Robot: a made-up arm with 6 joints.
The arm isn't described. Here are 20 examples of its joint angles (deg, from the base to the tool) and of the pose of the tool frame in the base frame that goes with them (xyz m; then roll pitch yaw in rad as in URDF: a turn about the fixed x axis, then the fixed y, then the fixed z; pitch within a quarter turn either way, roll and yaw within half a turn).
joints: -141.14 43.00 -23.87 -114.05 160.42 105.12
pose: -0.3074 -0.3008 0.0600 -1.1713 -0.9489 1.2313
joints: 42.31 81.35 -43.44 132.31 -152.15 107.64
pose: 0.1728 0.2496 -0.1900 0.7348 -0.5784 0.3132
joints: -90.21 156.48 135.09 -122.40 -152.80 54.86
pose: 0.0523 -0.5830 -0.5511 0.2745 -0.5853 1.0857
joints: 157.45 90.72 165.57 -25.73 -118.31 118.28
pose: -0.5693 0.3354 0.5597 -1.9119 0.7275 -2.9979
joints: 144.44 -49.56 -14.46 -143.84 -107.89 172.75
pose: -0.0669 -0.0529 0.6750 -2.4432 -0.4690 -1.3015
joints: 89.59 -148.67 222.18 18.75 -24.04 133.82
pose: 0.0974 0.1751 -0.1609 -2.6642 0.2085 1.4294
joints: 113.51 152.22 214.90 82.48 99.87 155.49
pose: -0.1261 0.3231 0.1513 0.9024 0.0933 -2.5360
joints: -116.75 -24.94 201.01 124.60 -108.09 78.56
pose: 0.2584 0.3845 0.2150 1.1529 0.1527 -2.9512
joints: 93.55 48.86 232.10 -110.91 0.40 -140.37
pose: -0.0313 -0.0812 0.5407 1.2444 0.0541 -1.5023
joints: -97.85 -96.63 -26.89 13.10 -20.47 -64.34
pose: -0.0490 0.3685 0.5161 1.0017 -0.8648 -1.8303
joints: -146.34 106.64 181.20 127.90 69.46 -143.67
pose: -0.3951 -0.3380 0.4564 -0.4186 -0.1861 -1.7032
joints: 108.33 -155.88 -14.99 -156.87 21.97 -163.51
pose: 0.0763 -0.5270 0.0070 2.2325 -1.0197 -0.9664
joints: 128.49 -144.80 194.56 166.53 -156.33 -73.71
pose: -0.1654 0.0494 -0.3943 0.9813 -0.7590 -0.7698
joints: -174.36 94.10 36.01 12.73 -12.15 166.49
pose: -0.7553 0.0249 -0.2576 3.0336 1.2179 3.1054
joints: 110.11 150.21 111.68 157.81 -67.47 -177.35
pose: -0.3013 0.5496 -0.5325 0.2872 -0.4449 1.5250
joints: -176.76 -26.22 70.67 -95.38 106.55 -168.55
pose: 0.1723 0.0002 1.0460 -0.0754 0.2755 1.7559
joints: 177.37 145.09 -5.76 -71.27 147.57 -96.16
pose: 0.1555 0.0255 -0.3942 0.6494 -0.2638 2.5417
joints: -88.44 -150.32 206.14 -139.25 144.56 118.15
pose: 0.0822 -0.1951 -0.3781 -1.2770 0.3986 2.0212
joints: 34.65 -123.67 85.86 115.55 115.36 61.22
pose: -0.6468 -0.3938 -0.4289 0.1544 -0.5826 1.9576
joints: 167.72 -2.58 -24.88 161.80 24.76 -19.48
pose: -0.4149 -0.0084 0.4998 -2.3770 0.7933 3.1148
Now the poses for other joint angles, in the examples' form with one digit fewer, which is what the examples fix.
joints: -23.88 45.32 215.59 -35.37 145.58 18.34
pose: -0.106 -0.044 0.627 -1.108 0.636 -0.836
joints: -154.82 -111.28 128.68 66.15 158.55 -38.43
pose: 0.530 0.294 -0.468 1.407 -0.821 -2.189
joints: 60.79 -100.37 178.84 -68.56 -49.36 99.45
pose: -0.216 -0.462 -0.400 1.199 0.758 2.867
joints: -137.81 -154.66 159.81 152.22 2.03 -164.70
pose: -0.040 -0.157 -0.588 0.235 0.826 -2.381
